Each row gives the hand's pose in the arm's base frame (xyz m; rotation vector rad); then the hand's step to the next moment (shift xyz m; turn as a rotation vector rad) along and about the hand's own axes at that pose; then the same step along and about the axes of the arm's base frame.
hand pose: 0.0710 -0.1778 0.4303 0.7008 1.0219 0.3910
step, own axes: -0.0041 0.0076 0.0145 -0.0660 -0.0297 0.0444
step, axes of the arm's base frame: 0.0109 -0.0020 0.0127 0.0066 -0.0764 0.0364
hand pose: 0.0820 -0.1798 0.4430 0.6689 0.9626 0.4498
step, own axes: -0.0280 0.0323 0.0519 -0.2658 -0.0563 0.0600
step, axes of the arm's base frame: 0.0286 -0.0108 0.0599 -0.0795 -0.2247 0.1435
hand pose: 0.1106 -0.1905 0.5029 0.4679 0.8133 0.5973
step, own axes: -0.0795 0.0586 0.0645 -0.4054 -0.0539 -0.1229
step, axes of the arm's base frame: -0.0108 -0.0187 0.1160 -0.2988 -0.2852 0.1085
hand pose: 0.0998 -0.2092 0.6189 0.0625 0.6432 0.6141
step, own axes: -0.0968 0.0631 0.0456 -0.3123 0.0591 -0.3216
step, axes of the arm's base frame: -0.0672 0.0041 0.1044 -0.4136 -0.1666 -0.0749
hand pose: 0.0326 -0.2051 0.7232 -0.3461 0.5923 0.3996
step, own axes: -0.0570 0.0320 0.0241 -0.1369 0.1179 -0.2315
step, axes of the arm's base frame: -0.0466 0.0230 0.0464 -0.2655 -0.0315 -0.1214
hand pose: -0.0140 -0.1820 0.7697 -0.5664 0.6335 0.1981
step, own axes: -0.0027 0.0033 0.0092 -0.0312 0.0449 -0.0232
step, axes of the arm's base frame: 0.0014 0.0078 0.0063 -0.0518 0.0242 -0.0160
